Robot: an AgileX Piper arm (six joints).
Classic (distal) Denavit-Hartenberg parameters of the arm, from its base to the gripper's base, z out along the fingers. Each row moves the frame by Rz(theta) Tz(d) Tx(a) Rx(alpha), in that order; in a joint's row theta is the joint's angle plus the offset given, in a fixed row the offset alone. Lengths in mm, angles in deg.
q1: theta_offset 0  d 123  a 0  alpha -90
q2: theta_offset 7.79  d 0  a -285  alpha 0
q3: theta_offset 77.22  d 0  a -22  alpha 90
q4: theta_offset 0  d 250.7  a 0  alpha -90
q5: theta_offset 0  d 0  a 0  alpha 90
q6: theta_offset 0  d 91  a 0  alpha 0
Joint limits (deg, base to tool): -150..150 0..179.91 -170..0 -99.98..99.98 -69.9..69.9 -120..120
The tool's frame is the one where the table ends.
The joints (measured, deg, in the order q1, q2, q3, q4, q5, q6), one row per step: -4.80 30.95 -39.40 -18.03 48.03 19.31; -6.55 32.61 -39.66 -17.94 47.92 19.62; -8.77 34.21 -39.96 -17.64 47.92 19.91; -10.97 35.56 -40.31 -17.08 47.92 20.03; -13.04 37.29 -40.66 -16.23 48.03 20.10; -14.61 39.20 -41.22 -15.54 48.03 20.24; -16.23 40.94 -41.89 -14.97 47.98 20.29; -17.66 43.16 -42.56 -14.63 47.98 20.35; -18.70 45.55 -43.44 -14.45 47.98 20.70; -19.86 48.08 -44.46 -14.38 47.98 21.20; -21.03 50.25 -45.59 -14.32 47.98 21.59; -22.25 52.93 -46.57 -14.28 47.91 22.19; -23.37 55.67 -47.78 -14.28 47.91 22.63; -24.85 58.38 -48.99 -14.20 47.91 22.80
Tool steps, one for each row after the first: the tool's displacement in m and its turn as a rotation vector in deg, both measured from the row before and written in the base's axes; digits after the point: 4 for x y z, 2 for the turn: 0.0051 -0.0032 -0.0012 0.45 1.19 -1.86; 0.0044 -0.0041 -0.0012 0.68 1.15 -2.32; 0.0034 -0.0040 -0.0007 0.80 0.85 -2.17; 0.0046 -0.0041 -0.0018 1.18 1.25 -2.01; 0.0056 -0.0039 -0.0010 1.08 1.09 -1.56; 0.0049 -0.0043 -0.0002 0.85 0.82 -1.57; 0.0064 -0.0050 -0.0015 0.81 1.36 -1.44; 0.0073 -0.0048 -0.0010 0.86 1.24 -1.26; 0.0076 -0.0057 -0.0010 0.86 1.20 -1.50; 0.0064 -0.0057 0.0002 0.64 0.79 -1.45; 0.0079 -0.0069 -0.0024 0.97 1.25 -1.64; 0.0081 -0.0072 -0.0019 0.82 1.23 -1.45; 0.0073 -0.0085 -0.0024 0.77 1.26 -1.61
